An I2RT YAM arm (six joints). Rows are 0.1 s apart.
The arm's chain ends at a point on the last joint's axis. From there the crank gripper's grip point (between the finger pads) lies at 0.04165 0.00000 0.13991 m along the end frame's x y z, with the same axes.
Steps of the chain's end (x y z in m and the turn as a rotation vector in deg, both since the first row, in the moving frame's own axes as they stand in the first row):
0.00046 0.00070 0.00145 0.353 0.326 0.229
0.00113 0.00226 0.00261 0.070 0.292 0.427
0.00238 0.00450 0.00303 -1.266 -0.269 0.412
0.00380 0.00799 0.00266 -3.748 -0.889 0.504
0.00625 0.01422 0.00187 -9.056 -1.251 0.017
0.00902 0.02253 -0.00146 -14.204 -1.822 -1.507
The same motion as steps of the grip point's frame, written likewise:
0.00126 0.00001 0.00121 0.353 0.326 0.229
0.00184 0.00240 0.00240 0.070 0.292 0.427
0.00171 0.00789 0.00319 -1.266 -0.269 0.412
0.00158 0.01751 0.00298 -3.748 -0.889 0.504
0.00319 0.03632 0.00100 -9.056 -1.251 0.017
0.00504 0.05599 -0.00436 -14.204 -1.822 -1.507

